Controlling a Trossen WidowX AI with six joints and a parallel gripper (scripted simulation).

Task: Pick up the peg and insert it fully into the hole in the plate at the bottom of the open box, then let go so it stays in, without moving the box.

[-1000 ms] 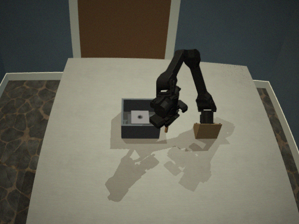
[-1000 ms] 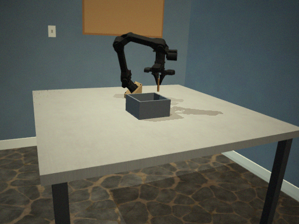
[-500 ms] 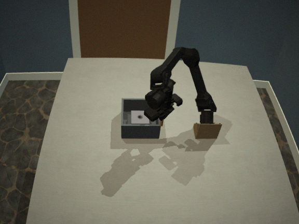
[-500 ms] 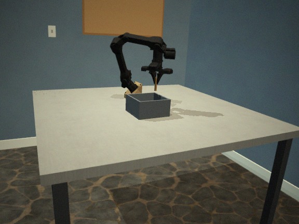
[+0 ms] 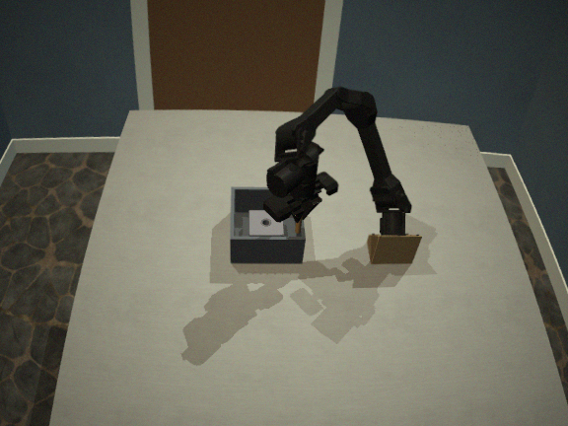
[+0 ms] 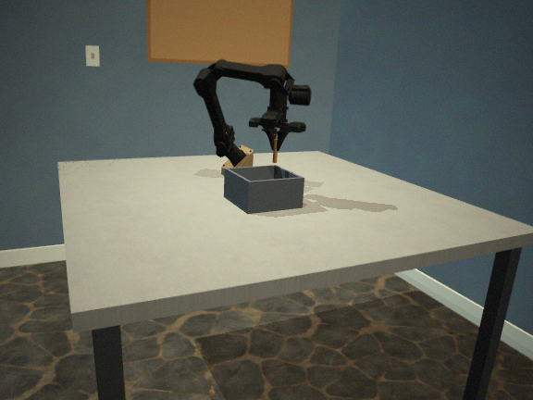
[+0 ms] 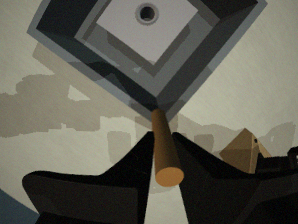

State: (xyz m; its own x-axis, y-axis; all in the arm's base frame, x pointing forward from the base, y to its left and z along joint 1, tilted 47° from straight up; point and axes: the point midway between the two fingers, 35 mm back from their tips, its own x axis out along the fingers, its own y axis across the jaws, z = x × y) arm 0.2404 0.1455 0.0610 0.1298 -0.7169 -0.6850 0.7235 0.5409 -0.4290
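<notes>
Now: the plate 140 mm below my hand, 90 mm ahead of it and 70 mm to the right of it. Also, from my hand: peg: 40 mm below; then box: 160 mm below, 90 mm ahead, 70 mm to the right.
</notes>
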